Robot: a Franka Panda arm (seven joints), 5 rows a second.
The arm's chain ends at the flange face. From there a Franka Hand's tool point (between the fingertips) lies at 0.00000 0.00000 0.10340 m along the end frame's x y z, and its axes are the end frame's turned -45 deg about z.
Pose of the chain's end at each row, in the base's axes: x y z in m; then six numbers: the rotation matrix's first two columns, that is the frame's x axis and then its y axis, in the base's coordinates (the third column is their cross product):
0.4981, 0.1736, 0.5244, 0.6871, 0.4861, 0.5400, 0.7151, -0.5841, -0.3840
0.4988, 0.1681, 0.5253, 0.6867, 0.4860, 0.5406, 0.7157, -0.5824, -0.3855
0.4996, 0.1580, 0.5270, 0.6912, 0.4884, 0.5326, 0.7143, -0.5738, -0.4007
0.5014, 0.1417, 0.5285, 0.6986, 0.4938, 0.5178, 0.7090, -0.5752, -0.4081
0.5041, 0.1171, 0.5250, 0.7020, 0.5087, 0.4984, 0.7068, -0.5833, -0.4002
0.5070, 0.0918, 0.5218, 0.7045, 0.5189, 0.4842, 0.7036, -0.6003, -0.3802
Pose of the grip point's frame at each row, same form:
0.5114, 0.2408, 0.4470, -0.0198, 0.7567, 0.6534, 0.9915, -0.0693, 0.1103
0.5120, 0.2355, 0.4480, -0.0205, 0.7555, 0.6549, 0.9916, -0.0682, 0.1097
0.5110, 0.2260, 0.4499, -0.0163, 0.7511, 0.6599, 0.9938, -0.0604, 0.0933
0.5114, 0.2091, 0.4507, -0.0074, 0.7559, 0.6547, 0.9953, -0.0576, 0.0776
0.5131, 0.1826, 0.4455, -0.0034, 0.7722, 0.6354, 0.9962, -0.0528, 0.0694
0.5167, 0.1547, 0.4403, 0.0006, 0.7914, 0.6112, 0.9957, -0.0576, 0.0735

